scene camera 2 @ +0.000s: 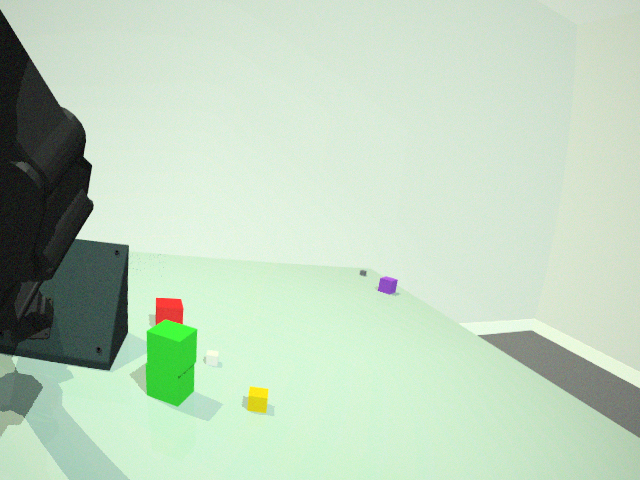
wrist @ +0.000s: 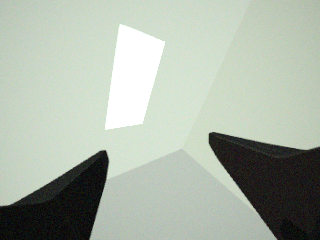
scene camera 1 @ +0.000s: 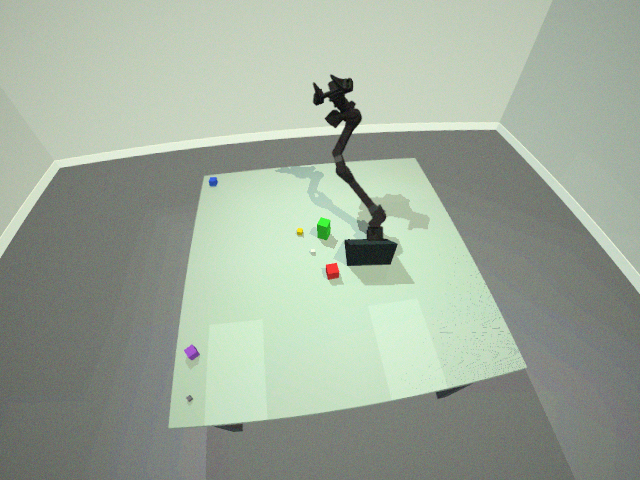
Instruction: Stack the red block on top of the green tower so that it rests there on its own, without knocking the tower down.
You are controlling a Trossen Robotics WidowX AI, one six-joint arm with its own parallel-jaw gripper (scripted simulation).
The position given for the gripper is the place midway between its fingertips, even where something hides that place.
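Open and holding nothing, the gripper (scene camera 1: 321, 79) can also be seen in the wrist view, where the gripper is at (wrist: 159, 146).
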